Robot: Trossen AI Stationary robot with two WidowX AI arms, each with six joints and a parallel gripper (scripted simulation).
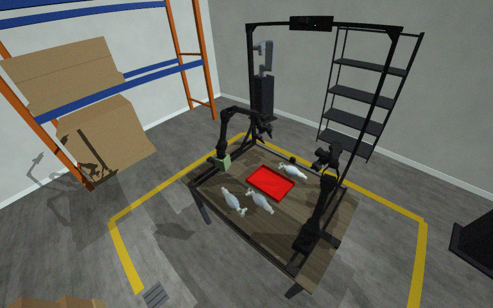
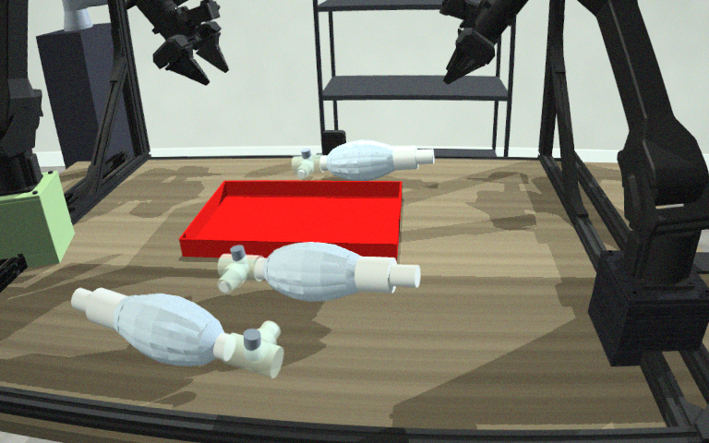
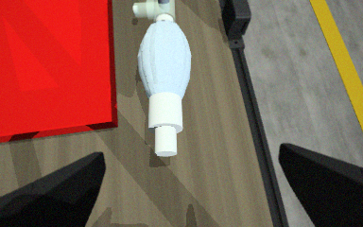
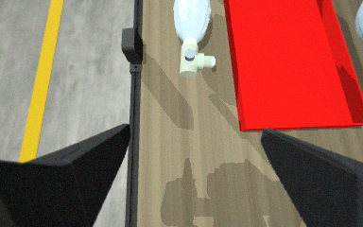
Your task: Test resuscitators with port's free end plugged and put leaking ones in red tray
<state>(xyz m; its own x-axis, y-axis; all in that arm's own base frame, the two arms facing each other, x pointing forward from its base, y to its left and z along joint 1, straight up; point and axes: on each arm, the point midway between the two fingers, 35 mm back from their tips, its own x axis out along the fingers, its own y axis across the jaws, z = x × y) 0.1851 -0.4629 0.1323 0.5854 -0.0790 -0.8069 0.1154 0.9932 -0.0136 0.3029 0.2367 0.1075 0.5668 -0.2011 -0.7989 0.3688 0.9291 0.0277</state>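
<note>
Now: the red tray 24 cm to the left of my right hand, 21 cm below it and 17 cm ahead of it.
</note>
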